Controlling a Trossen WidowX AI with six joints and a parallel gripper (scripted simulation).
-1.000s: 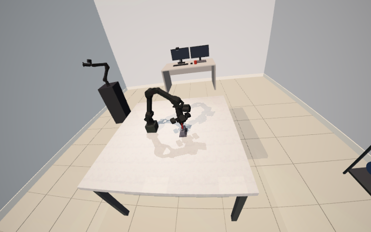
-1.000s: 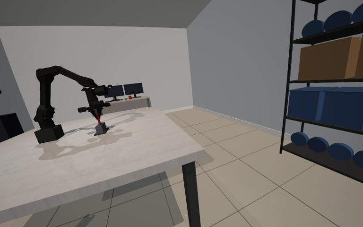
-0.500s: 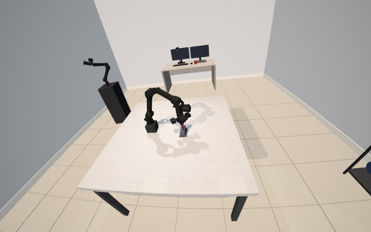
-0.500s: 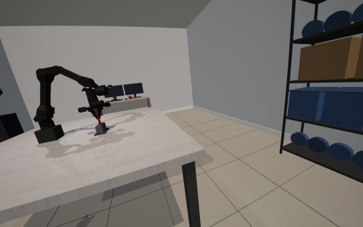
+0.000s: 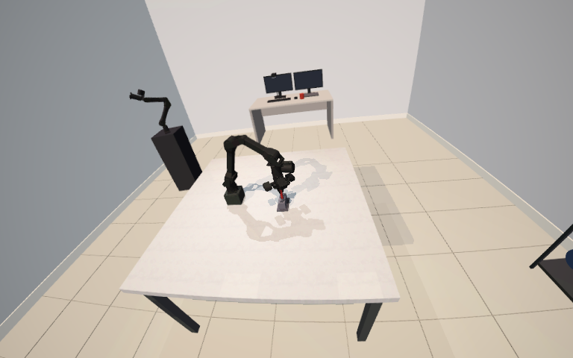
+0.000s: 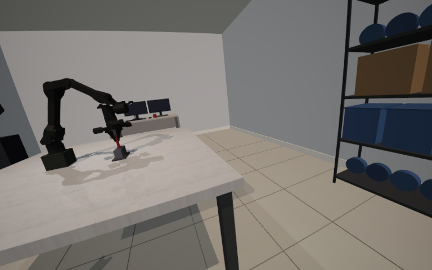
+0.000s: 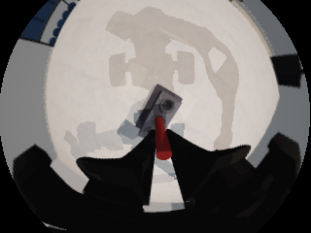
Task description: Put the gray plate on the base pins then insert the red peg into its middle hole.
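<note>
My gripper tip is right at the red peg. From my gripper tip the other things lie so: gray plate (5 cm below).
</note>
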